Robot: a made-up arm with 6 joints. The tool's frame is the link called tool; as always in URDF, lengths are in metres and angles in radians.
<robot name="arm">
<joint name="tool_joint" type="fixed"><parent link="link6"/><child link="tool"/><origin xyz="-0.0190 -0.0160 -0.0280" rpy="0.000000 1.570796 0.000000"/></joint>
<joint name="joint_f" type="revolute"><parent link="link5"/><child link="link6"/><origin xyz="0.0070 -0.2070 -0.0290" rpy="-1.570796 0.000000 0.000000"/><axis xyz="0 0 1"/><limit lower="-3.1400" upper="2.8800"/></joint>
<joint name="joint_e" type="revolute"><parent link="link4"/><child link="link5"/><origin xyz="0.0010 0.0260 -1.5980" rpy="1.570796 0.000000 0.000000"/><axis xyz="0 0 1"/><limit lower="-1.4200" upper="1.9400"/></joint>
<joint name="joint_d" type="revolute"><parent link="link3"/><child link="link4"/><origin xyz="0.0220 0.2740 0.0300" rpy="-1.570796 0.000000 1.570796"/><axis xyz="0 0 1"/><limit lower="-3.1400" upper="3.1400"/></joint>
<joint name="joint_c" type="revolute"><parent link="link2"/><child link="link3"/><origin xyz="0.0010 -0.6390 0.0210" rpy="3.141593 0.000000 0.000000"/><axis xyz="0 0 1"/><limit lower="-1.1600" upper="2.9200"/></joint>
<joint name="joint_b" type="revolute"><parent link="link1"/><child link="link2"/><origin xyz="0.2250 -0.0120 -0.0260" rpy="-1.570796 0.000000 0.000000"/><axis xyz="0 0 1"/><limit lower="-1.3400" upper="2.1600"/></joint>
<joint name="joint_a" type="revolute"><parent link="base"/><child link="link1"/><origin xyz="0.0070 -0.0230 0.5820"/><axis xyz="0 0 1"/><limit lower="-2.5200" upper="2.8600"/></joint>
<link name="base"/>
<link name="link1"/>
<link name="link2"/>
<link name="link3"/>
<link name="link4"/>
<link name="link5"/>
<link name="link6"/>
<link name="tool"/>
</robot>
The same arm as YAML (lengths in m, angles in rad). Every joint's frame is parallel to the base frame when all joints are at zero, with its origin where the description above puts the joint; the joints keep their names.
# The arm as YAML. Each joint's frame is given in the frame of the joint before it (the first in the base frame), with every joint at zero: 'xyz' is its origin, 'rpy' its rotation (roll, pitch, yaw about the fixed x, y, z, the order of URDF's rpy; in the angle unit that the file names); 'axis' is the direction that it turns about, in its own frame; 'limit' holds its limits. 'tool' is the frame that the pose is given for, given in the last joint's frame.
units:
  length: m
  angle: rad
joints:
  - name: joint_a
    type: revolute
    origin:
      xyz: [0.007, -0.023, 0.582]
      rpy: [0.0, 0.0, 0.0]
    axis: "+z"
    limit:
      lower: -2.52
      upper: 2.86
  - name: joint_b
    type: revolute
    origin:
      xyz: [0.225, -0.012, -0.026]
      rpy: [0.0, 0.0, 0.0]
    axis: "+y"
    limit:
      lower: -1.34
      upper: 2.16
  - name: joint_c
    type: revolute
    origin:
      xyz: [0.001, 0.021, 0.639]
      rpy: [0.0, 0.0, 0.0]
    axis: "-y"
    limit:
      lower: -1.16
      upper: 2.92
  - name: joint_d
    type: revolute
    origin:
      xyz: [0.022, -0.03, 0.274]
      rpy: [0.0, 0.0, 0.0]
    axis: "-x"
    limit:
      lower: -3.14
      upper: 3.14
  - name: joint_e
    type: revolute
    origin:
      xyz: [1.598, 0.026, 0.001]
      rpy: [0.0, 0.0, 0.0]
    axis: "-y"
    limit:
      lower: -1.42
      upper: 1.94
  - name: joint_f
    type: revolute
    origin:
      xyz: [0.207, 0.029, 0.007]
      rpy: [0.0, 0.0, 0.0]
    axis: "-x"
    limit:
      lower: -3.14
      upper: 2.88
tool:
  origin:
    xyz: [0.028, -0.016, -0.019]
    rpy: [0.0, 0.0, 0.0]

